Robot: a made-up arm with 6 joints. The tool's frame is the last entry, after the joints. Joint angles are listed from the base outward.
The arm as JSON. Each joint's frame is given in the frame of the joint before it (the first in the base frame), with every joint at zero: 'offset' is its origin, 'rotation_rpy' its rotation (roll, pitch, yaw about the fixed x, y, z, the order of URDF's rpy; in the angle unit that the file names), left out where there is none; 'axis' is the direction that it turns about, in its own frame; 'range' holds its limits. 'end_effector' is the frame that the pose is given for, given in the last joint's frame.
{
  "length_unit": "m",
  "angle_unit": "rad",
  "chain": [
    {
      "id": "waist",
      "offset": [
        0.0,
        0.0,
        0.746
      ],
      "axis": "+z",
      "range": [
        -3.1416,
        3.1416
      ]
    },
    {
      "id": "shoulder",
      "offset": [
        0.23,
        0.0,
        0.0
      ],
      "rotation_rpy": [
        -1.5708,
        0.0,
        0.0
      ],
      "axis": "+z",
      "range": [
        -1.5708,
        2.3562
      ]
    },
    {
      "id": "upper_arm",
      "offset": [
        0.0,
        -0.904,
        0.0
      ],
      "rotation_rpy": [
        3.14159,
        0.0,
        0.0
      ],
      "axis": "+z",
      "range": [
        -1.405,
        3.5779
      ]
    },
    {
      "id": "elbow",
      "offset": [
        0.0,
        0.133,
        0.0
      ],
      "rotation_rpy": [
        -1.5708,
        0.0,
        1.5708
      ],
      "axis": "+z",
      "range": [
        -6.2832,
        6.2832
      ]
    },
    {
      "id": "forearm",
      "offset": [
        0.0,
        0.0,
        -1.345
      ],
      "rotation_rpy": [
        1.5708,
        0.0,
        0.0
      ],
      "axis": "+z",
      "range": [
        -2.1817,
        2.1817
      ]
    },
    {
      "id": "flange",
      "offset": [
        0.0,
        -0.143,
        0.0
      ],
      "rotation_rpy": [
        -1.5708,
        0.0,
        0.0
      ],
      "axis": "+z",
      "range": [
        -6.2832,
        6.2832
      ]
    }
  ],
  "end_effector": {
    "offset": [
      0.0,
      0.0,
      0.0
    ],
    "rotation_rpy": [
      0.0,
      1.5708,
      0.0
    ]
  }
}
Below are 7 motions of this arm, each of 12 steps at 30 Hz.
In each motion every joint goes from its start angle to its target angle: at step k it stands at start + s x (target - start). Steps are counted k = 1, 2, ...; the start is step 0. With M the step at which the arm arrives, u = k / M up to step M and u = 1 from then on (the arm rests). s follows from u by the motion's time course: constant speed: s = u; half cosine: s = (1 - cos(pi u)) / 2; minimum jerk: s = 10 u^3 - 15 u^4 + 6 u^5.
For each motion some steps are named. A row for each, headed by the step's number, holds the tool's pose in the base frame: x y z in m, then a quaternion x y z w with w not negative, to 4 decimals.
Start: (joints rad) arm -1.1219 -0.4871 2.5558 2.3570 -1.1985 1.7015
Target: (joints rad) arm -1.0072 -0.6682 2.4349 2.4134 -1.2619 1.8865
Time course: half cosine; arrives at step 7
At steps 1, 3, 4, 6, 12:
1: -0.7923 1.4073 1.4479 0.3318 0.2581 -0.9063 0.0443
3: -0.8659 1.4139 1.3884 0.3375 0.2838 -0.8933 0.0868
4: -0.9144 1.4151 1.3479 0.3399 0.3004 -0.8838 0.1148
6: -0.9883 1.4120 1.2840 0.3416 0.3252 -0.8676 0.1576
12: -0.9990 1.4111 1.2745 0.3417 0.3288 -0.8651 0.1638

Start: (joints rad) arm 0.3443 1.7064 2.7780 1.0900 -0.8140 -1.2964
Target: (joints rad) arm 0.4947 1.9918 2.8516 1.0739 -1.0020 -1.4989
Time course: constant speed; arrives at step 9
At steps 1, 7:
1: 1.6874 0.5367 1.8859 0.3348 -0.2727 -0.1163 0.8944
7: 1.7430 0.7511 1.6012 0.3918 -0.1719 -0.1218 0.8956

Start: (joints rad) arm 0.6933 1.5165 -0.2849 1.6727 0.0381 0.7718
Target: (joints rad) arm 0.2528 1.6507 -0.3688 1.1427 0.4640 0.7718
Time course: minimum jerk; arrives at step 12
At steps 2, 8, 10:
2: 0.7044 0.5766 -0.6862 0.6239 -0.0563 -0.7791 0.0250
8: 0.6330 0.2805 -0.7190 -0.4736 0.2568 0.7844 0.3075
10: 0.6068 0.2260 -0.7220 -0.4366 0.2951 0.7588 0.3828

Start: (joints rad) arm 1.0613 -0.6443 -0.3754 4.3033 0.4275 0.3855
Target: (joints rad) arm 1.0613 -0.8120 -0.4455 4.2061 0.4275 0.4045
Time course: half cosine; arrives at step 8
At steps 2, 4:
2: 0.5620 0.8950 1.9717 0.7121 0.2166 0.2518 0.6185
4: 0.5324 0.8439 1.9830 0.7245 0.2171 0.2564 0.6018

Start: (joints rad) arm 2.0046 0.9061 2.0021 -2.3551 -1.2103 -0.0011
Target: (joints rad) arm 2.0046 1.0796 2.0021 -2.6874 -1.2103 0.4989
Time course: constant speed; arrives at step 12
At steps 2, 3, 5, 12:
2: -0.6810 1.2574 2.6172 -0.2103 -0.3120 -0.7705 0.5145
3: -0.6889 1.2811 2.6009 -0.2246 -0.3042 -0.7671 0.5182
5: -0.7043 1.3282 2.5672 -0.2543 -0.2891 -0.7598 0.5239
12: -0.7543 1.4887 2.4376 -0.3671 -0.2416 -0.7292 0.5245

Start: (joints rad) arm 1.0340 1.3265 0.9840 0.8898 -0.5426 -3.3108
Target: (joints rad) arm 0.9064 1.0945 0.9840 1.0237 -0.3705 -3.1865
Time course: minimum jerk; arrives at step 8
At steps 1, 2, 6, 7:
1: 1.3419 2.1331 0.5621 0.7760 0.3537 -0.1521 0.4995
2: 1.3674 2.1226 0.6100 0.7796 0.3522 -0.1370 0.4995
6: 1.5646 1.9774 1.0462 0.7998 0.3205 0.0010 0.5075
7: 1.5820 1.9562 1.0941 0.8006 0.3152 0.0161 0.5093

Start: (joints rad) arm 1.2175 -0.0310 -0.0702 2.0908 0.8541 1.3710
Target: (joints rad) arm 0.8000 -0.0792 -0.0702 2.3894 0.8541 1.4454
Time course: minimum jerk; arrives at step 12
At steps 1, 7, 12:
1: 0.4840 1.5726 1.6727 0.5122 0.8317 -0.0553 0.2070
7: 0.8792 1.3547 1.6995 0.6064 0.7331 -0.0432 0.3049
12: 1.0597 1.1968 1.7144 0.6461 0.6722 -0.0488 0.3581

